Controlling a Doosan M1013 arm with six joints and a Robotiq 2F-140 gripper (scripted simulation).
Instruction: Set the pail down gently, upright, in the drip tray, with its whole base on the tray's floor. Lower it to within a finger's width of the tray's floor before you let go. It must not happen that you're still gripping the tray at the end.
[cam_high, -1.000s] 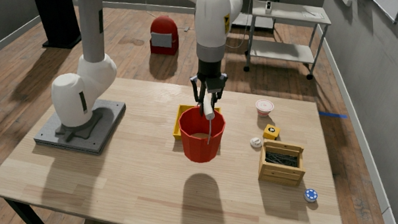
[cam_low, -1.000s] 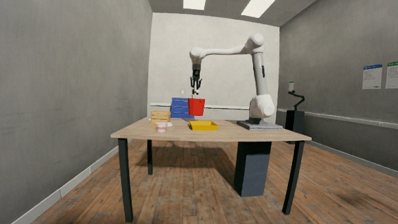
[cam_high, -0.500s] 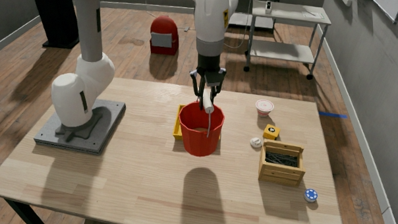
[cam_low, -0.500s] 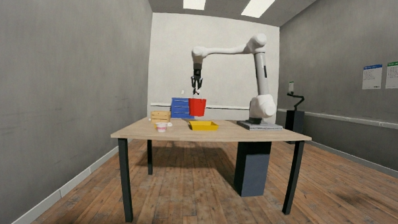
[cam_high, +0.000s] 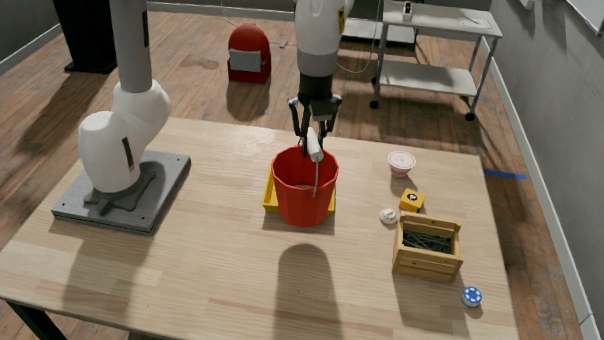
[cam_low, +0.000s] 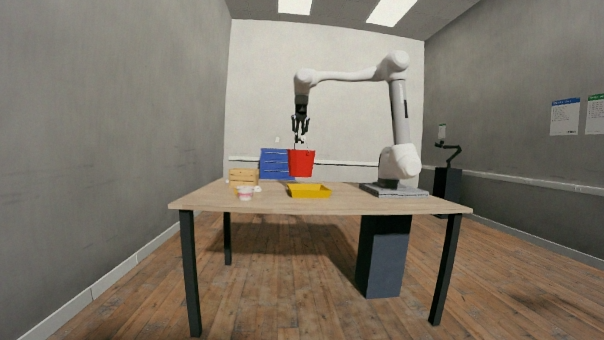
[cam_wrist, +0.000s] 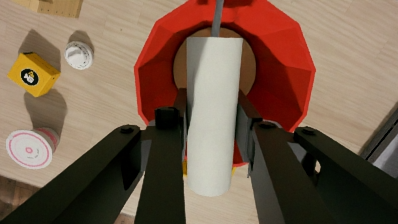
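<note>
My hand is 1 cm past the red pail and 10 cm above it. From my hand the other things lie so: white cup 29 cm ahead, 32 cm to the left, 29 cm below; blue disc 49 cm ahead, 17 cm to the right, 32 cm below; yellow drip tray 5 cm behind, 15 cm to the left, 32 cm below.
</note>
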